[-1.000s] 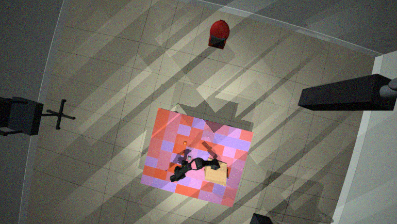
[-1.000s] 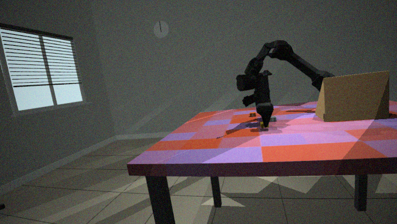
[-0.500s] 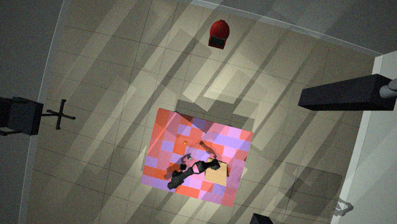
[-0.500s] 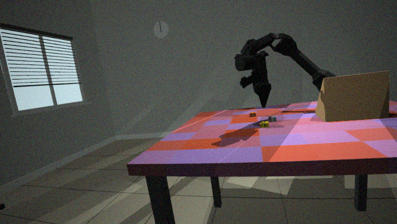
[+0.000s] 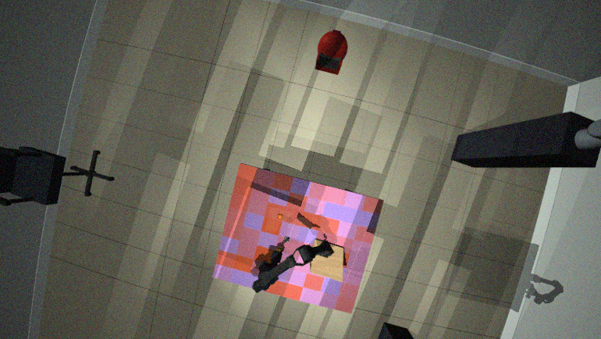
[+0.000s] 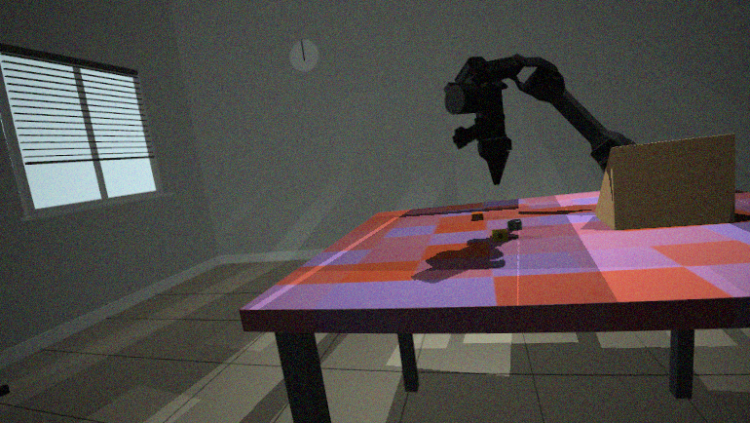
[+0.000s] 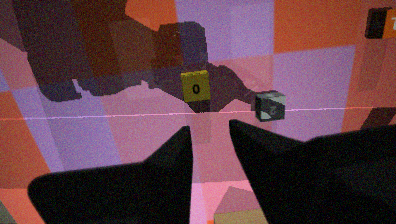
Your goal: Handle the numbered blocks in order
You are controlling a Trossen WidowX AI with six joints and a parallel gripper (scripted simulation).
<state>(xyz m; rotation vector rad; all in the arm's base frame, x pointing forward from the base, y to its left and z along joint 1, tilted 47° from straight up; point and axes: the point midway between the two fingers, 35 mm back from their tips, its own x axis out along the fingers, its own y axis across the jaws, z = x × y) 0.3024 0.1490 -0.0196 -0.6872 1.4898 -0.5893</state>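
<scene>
The grey block lies 11 cm below my gripper tip, 9 cm to the right of it and 3 cm behind it. The rest, counted from my gripper tip: yellow block: 11 cm below; orange block: 24 cm to the right, 11 cm below, 6 cm ahead.
</scene>
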